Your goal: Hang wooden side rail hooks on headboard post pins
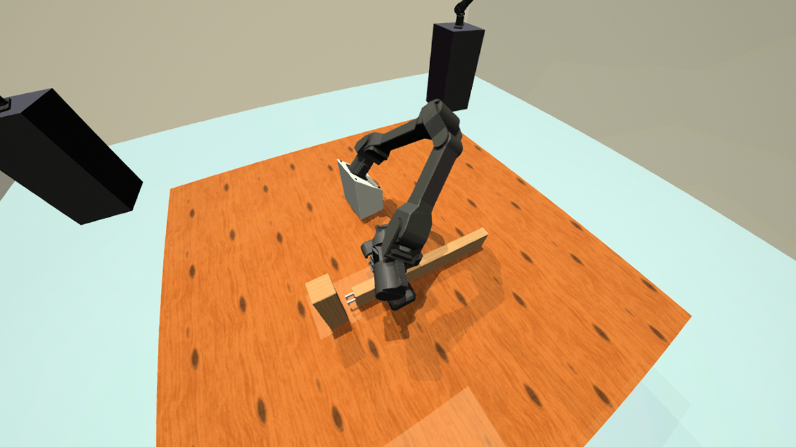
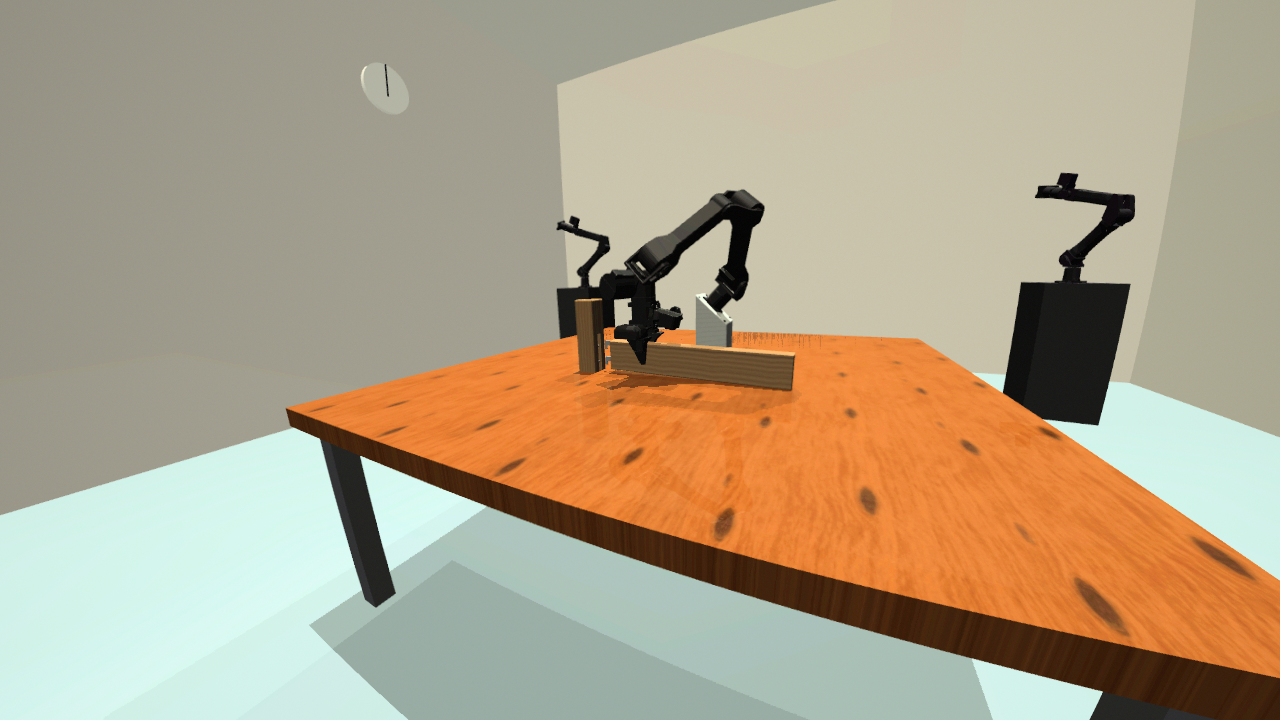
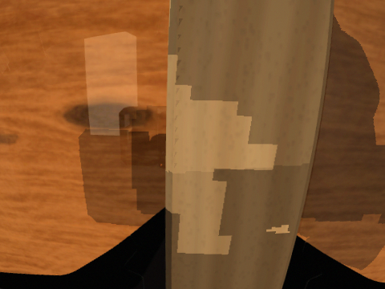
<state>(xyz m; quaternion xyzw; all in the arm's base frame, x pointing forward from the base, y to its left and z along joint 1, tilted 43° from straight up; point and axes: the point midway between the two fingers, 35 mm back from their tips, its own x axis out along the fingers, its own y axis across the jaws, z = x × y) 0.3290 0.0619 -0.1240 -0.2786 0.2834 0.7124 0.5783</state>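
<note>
My gripper tip is 20 mm short of the headboard post, 150 mm to the left of it and 50 mm below it.
</note>
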